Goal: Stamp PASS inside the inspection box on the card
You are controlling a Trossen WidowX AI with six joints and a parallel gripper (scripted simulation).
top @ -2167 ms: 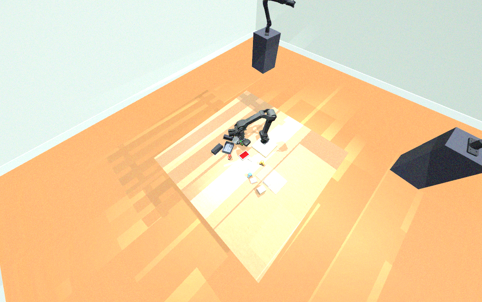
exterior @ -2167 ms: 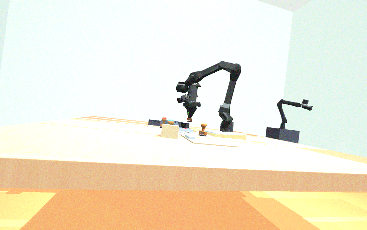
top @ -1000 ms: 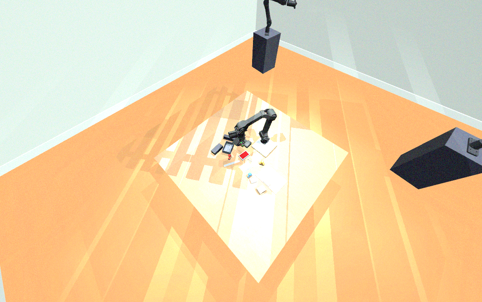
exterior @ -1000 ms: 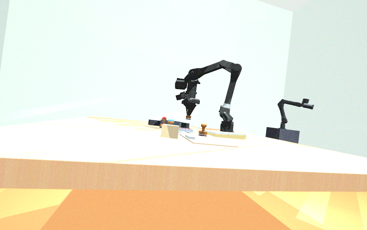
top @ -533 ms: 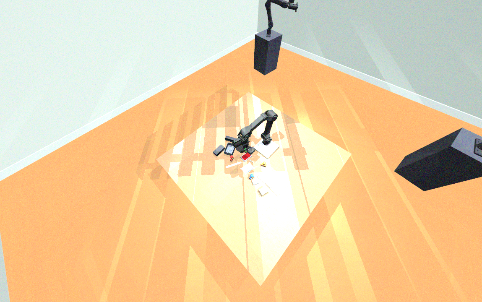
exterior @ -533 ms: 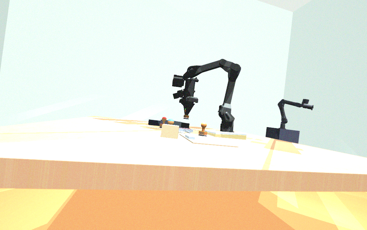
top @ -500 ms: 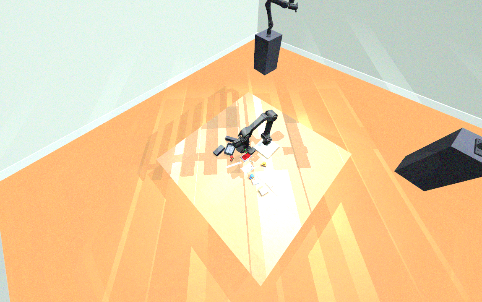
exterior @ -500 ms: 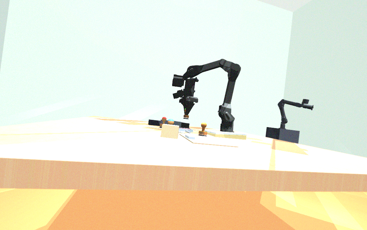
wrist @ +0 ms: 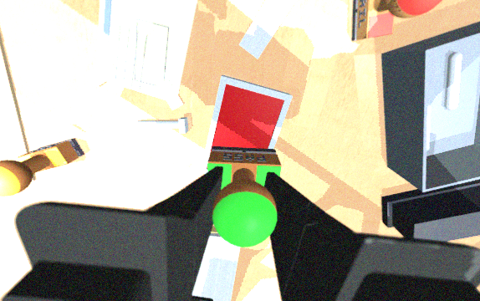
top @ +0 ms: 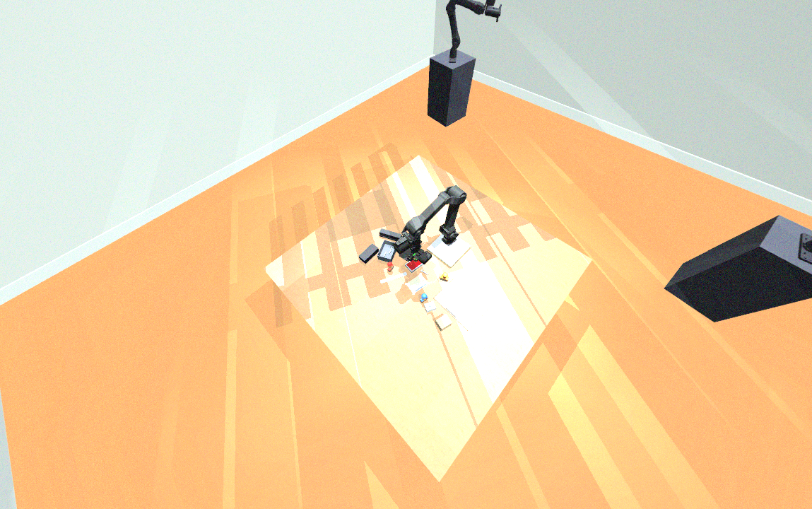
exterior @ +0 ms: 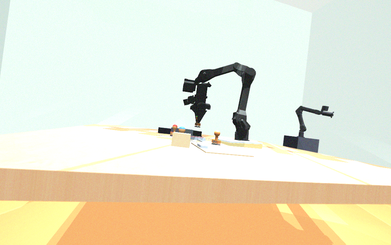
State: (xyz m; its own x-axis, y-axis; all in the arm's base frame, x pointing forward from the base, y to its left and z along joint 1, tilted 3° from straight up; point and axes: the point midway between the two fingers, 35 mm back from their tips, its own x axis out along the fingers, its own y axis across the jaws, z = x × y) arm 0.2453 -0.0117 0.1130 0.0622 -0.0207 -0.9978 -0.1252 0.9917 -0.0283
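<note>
Right now the red ink pad is 8 cm below my gripper tip. Round my gripper tip: grey tray 16 cm to the right, 8 cm below, 7 cm ahead; then red-knobbed fail stamp 11 cm ahead, 7 cm to the right, 7 cm below; then white card 10 cm to the left, 9 cm below, 6 cm ahead.
</note>
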